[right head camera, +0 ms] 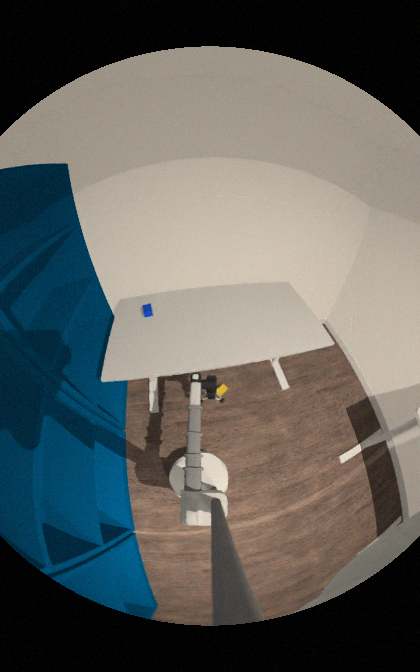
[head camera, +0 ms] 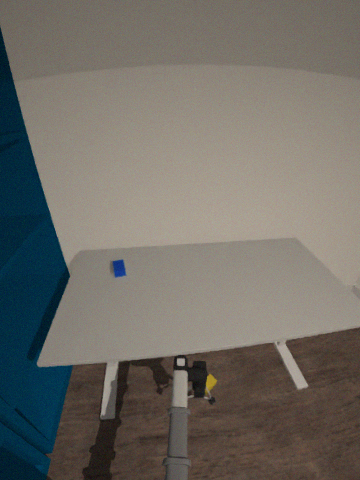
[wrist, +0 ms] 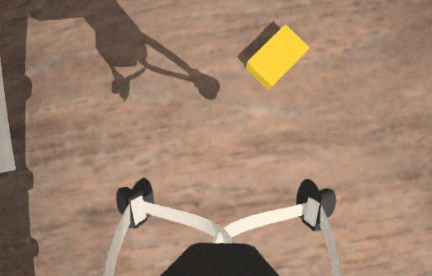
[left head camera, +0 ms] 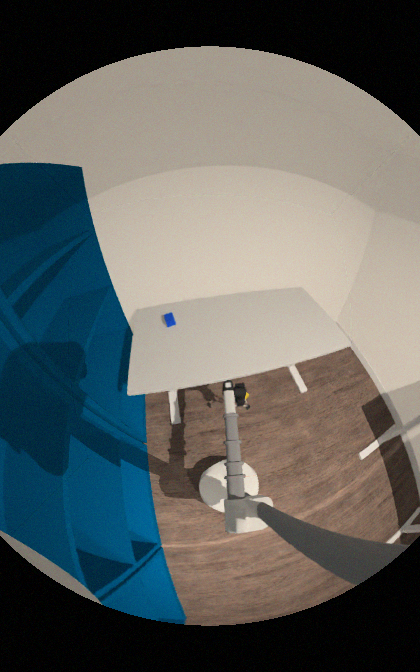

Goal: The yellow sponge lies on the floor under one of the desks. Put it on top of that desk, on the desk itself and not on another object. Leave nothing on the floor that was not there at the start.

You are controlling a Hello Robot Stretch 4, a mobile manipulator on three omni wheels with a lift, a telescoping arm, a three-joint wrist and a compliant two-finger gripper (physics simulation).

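Frame: origin at the robot's base, x ahead, y left, z up, level; millimetres.
Seen in the pictures: gripper, fingertip midpoint: (head camera: 196,401) (wrist: 224,195).
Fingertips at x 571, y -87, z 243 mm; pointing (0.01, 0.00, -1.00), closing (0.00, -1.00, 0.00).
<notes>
Pixels of each thing's top centre, then the offset from my fingertips to it. Level surfaces: height alone.
- yellow sponge at its top centre: (wrist: 278,54) (head camera: 208,382) dx +202, dy -95, dz -226 mm
- white desk at its surface level: dz +449 mm
- blue block at its top centre: (head camera: 118,265) dx +480, dy +454, dz +494 mm
The yellow sponge (head camera: 211,382) (left head camera: 247,396) (right head camera: 222,389) (wrist: 278,55) lies on the wooden floor near the desk's front edge. In the head views it is partly covered by the gripper. In the wrist view it shows whole, above and right of centre, turned diagonally. The white desk (head camera: 225,300) (left head camera: 240,335) (right head camera: 220,330) stands against the wall. My gripper (head camera: 201,398) (right head camera: 212,398) (wrist: 224,195) points down above the floor, in front of the desk edge. Its fingers are wide apart and empty. The sponge is beyond the fingertips in the wrist view, not between them.
A blue block (head camera: 119,268) (left head camera: 170,319) (right head camera: 147,310) lies on the desk's back left. A tall blue shelf unit (left head camera: 135,500) (right head camera: 112,490) stands close on the left. The desk's white feet (head camera: 109,395) (head camera: 292,367) flank the arm. Another desk's leg (left head camera: 375,446) (right head camera: 355,451) is at right.
</notes>
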